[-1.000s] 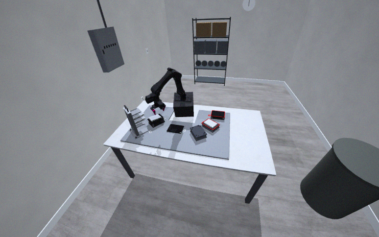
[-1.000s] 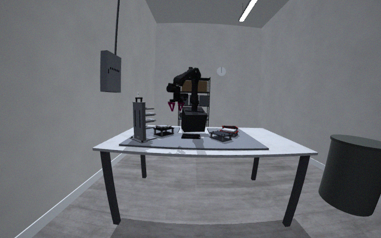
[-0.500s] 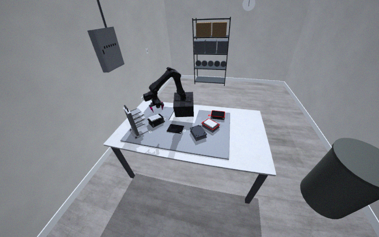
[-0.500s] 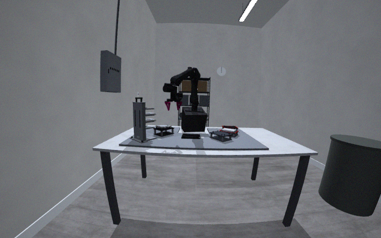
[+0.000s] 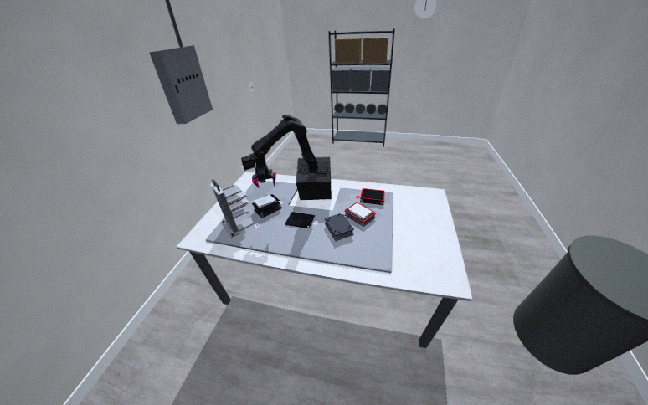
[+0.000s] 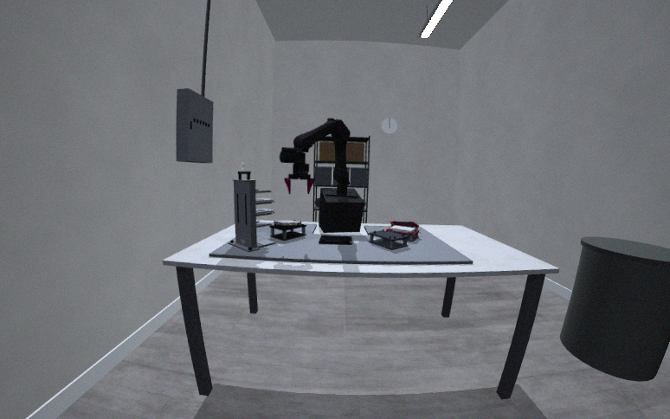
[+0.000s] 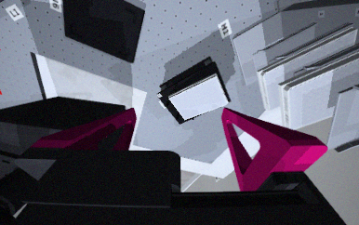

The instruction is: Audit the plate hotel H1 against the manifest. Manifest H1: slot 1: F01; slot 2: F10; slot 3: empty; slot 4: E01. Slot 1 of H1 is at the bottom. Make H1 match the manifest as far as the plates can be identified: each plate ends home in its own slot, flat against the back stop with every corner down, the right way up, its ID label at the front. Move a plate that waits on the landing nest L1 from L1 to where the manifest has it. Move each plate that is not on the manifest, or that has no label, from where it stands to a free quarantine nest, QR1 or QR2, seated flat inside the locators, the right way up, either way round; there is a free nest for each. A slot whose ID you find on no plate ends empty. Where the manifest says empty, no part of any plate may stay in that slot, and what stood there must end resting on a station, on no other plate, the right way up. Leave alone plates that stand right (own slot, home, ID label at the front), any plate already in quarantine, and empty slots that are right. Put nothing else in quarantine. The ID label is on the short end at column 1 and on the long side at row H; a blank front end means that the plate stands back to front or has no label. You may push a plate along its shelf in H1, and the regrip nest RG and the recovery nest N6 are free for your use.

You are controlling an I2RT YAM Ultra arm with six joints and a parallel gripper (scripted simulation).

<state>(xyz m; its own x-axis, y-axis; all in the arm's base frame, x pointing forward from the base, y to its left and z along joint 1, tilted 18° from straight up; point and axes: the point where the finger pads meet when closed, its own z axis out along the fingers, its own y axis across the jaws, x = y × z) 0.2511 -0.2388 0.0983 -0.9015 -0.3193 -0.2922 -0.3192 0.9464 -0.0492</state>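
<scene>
The black regrip nest is 60 mm behind my hand, 70 mm to the right of it and 190 mm below it. Round my hand: H1 tag (100 mm ahead, 80 mm to the right, 250 mm below).
</scene>
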